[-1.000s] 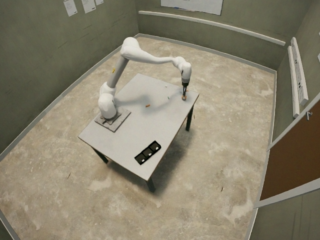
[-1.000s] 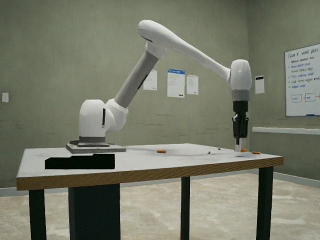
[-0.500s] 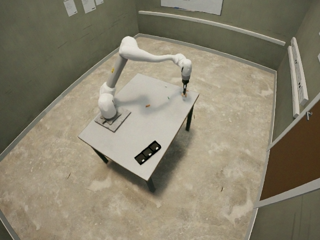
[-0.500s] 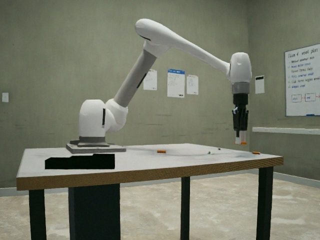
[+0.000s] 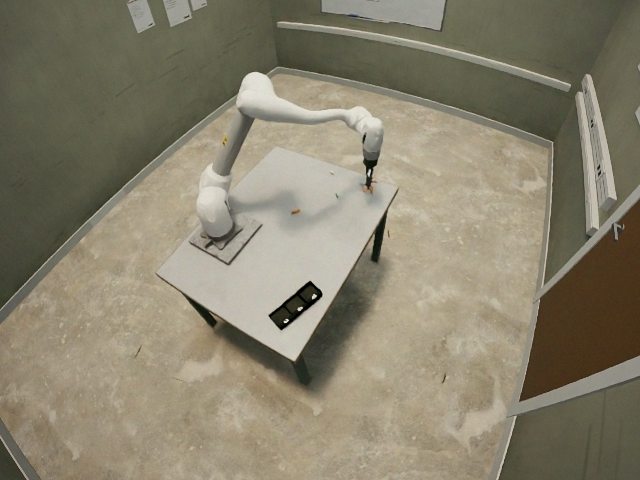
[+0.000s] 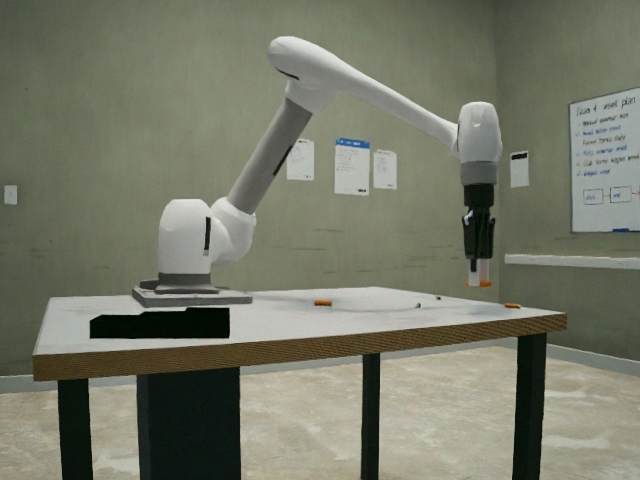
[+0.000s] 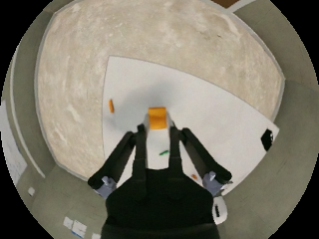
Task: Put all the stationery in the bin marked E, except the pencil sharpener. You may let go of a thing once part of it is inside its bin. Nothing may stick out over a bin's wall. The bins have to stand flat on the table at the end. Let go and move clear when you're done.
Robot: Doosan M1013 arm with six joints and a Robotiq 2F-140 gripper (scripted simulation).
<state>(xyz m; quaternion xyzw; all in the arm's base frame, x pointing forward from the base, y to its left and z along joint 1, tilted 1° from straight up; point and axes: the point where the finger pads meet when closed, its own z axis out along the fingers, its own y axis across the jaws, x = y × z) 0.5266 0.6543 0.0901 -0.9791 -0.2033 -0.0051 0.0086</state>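
My hand is 7 cm short of the black bin, 76 cm to the left of it and 8 cm above it. The rest, counted from my hand: green piece 15 cm behind, 8 cm to the right, 10 cm below; then orange object 3 cm below.
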